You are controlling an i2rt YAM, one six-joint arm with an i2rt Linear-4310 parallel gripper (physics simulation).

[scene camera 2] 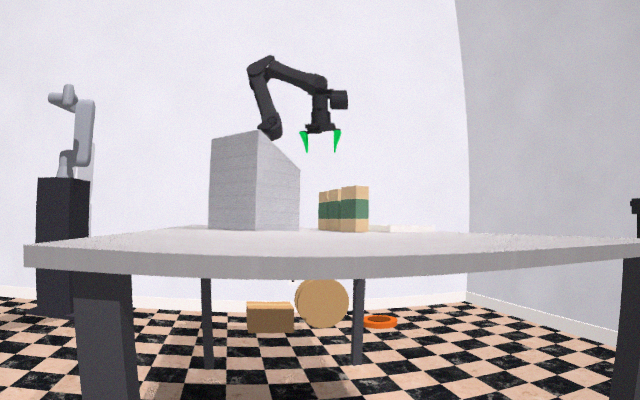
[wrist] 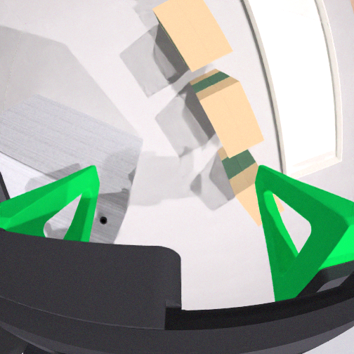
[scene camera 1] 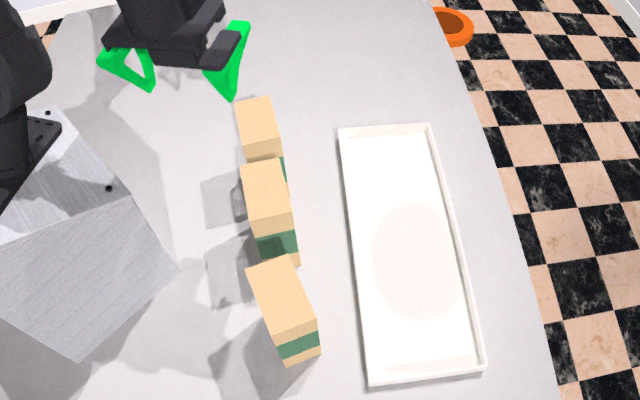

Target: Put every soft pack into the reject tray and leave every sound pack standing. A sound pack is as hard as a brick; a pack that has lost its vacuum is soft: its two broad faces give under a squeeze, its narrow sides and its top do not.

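Where they show: gripper, between the fingertips: [scene camera 2: 320, 152] [scene camera 1: 190, 92]; arm's base, origin of its link: [scene camera 2: 255, 154] [scene camera 1: 4, 167].
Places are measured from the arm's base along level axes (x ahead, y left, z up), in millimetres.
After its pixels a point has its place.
Observation:
Three tan packs with green bands stand upright in a row on the table. In scene camera 1 they are the far pack [scene camera 1: 258, 122] @(x 264, y 158, z -107 mm), the middle pack [scene camera 1: 267, 192] @(x 291, y 49, z -107 mm) [wrist: 232, 117] and the near pack [scene camera 1: 282, 295] @(x 322, y -77, z -107 mm) [scene camera 2: 355, 209] @(x 314, y -120, z -178 mm) [wrist: 192, 32]. The far pack shows in the wrist view partly behind a green finger. The near pack is turned a little from the others. Which packs are soft does not show. The white reject tray [scene camera 1: 354, 240] @(x 394, y 55, z -225 mm) [wrist: 267, 90] lies beside the row and holds no pack. My gripper [scene camera 1: 191, 96] @(x 222, y 81, z 24 mm) [scene camera 2: 320, 151] @(x 222, y 81, z 24 mm) [wrist: 176, 174] is open and empty, high above the table by the far pack.
The grey pedestal block [scene camera 1: 85, 280] @(x 86, y -79, z -113 mm) [scene camera 2: 255, 185] @(x 18, y -151, z -116 mm) [wrist: 65, 130] under my arm stands on the table [scene camera 2: 300, 262] @(x 132, y -977, z -251 mm), on the other side of the row from the tray. An orange ring [scene camera 1: 467, 37] [scene camera 2: 367, 321], a brown box [scene camera 2: 270, 318] and a tan disc [scene camera 2: 322, 303] are beyond or below the table.

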